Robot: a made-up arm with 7 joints. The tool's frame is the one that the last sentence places.
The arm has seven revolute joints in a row. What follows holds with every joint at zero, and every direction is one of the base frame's.
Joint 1 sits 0.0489 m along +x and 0.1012 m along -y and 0.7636 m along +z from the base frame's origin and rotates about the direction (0.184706, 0.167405, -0.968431), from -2.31 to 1.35 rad.
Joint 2 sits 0.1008 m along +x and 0.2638 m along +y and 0.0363 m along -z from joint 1 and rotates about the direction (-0.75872, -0.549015, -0.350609), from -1.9 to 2.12 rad.
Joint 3 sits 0.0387 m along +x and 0.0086 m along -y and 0.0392 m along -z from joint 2 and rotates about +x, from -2.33 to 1.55 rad.
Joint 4 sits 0.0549 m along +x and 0.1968 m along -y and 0.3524 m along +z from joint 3 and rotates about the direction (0.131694, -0.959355, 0.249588), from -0.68 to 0.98 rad.
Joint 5 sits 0.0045 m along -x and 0.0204 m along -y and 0.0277 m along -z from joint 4 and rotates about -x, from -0.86 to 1.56 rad.
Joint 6 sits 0.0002 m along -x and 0.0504 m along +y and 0.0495 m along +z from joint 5 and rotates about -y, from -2.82 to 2.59 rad.
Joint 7 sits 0.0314 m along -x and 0.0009 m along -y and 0.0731 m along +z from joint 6 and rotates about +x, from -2.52 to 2.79 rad.
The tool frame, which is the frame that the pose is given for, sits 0.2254 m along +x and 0.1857 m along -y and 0.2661 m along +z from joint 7; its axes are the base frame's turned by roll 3.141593, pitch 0 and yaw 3.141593 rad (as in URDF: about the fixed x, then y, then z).
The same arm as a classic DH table. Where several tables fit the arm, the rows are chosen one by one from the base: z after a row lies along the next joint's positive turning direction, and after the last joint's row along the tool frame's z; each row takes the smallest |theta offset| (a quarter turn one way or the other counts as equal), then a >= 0, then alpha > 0; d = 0 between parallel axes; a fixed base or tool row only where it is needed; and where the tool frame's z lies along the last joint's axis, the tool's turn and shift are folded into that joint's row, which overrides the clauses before.
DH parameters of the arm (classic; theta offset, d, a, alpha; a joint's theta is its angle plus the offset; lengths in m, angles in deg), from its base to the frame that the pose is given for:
base (fixed): -47.81 0.6403 0.1078 -165.57
joint 1: 5.93 -0.0055 -0.1514 -83.83
joint 2: 65.72 -0.1782 -0.0284 139.35
joint 3: -47.15 0.0895 0.2915 -82.43
joint 4: 0 0.2945 -0.0319 -97.57
joint 5: -14.58 0.0064 0.0495 90
joint 6: 0 -0.0495 0.0731 90
joint 7: 90 0.194 0.1857 -90
tool (fixed): 90 -0.2661 0 0
Joint limits (deg, base to tool): -132.35..77.35 -108.86..121.47 -133.5..88.81 -38.96..56.15 -49.27..89.38 -161.57..148.4 -144.39..159.86

